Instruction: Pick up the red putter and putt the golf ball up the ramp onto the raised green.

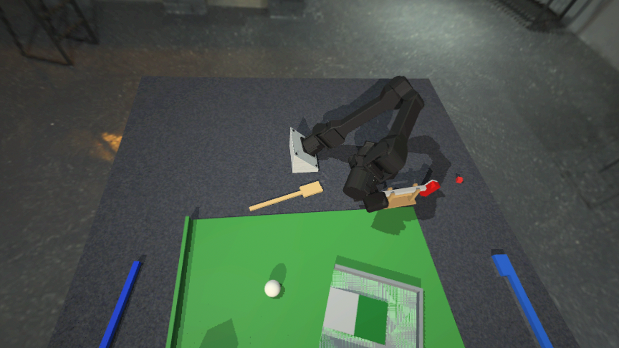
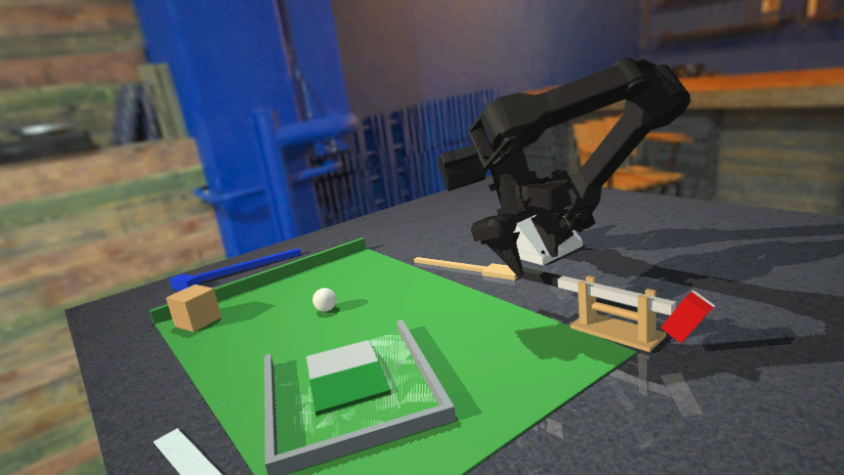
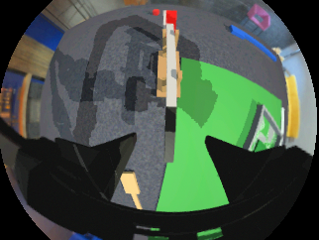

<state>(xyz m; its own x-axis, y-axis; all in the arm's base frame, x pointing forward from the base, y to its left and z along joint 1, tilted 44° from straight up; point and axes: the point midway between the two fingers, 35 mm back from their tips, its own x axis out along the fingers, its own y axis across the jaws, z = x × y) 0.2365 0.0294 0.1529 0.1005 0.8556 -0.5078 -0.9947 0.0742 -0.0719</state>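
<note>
The wooden paddle is 80 mm behind my gripper tip, 210 mm to the right of it and 80 mm below it. Round my gripper tip: grey frame: 330 mm ahead, 70 mm to the right, 70 mm below; then green mat: 230 mm ahead, 220 mm to the right, 80 mm below; then red putter: 110 mm to the left, 20 mm below.
</note>
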